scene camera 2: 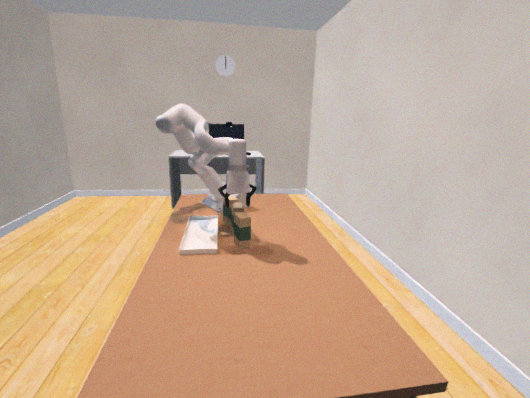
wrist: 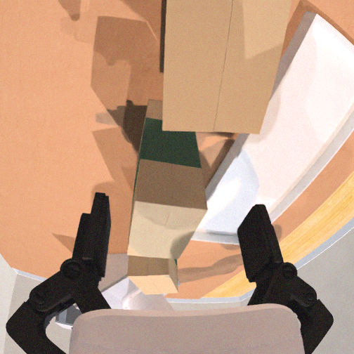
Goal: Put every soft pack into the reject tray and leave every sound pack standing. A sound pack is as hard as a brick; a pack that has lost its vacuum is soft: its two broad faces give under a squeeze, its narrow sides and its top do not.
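Places are measured from the arm's base along level axes (x ahead, y left, z up), in millimetres.
Pixels of known places: gripper, between the fingertips: (scene camera 2: pixel 237 206).
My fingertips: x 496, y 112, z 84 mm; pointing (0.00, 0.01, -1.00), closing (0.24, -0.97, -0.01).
Note:
Behind a point stands the place of what it marks.
Three tan packs with dark green bands stand upright in a row on the brown table. The front pack (scene camera 2: pixel 242 232) @(z 12, x 628, y 135 mm) (wrist: pixel 220 70) shows its tan top large in the wrist view. The middle pack (wrist: pixel 170 184) lies between the open fingers in that view, nearer the left finger. The far pack (wrist: pixel 154 283) shows small at the lower middle, partly hidden by the middle pack. My gripper (scene camera 2: pixel 237 204) @(z 84, x 496, y 112 mm) (wrist: pixel 180 213) is open and empty, pointing down over the rear part of the row. The white reject tray (scene camera 2: pixel 199 251) @(z -55, x 665, y -37 mm) (wrist: pixel 300 100) lies beside the row and holds no pack. Softness cannot be seen.
The table (scene camera 2: pixel 240 310) @(z -66, x 1014, y 133 mm) (wrist: pixel 45 150) extends toward the scene camera. The arm's base (scene camera 2: pixel 212 203) @(z -45, x 42, y -54 mm) is at the table's far end, close behind the packs. A grey desk (scene camera 2: pixel 174 185) with a black monitor (scene camera 2: pixel 225 131) stands beyond it.

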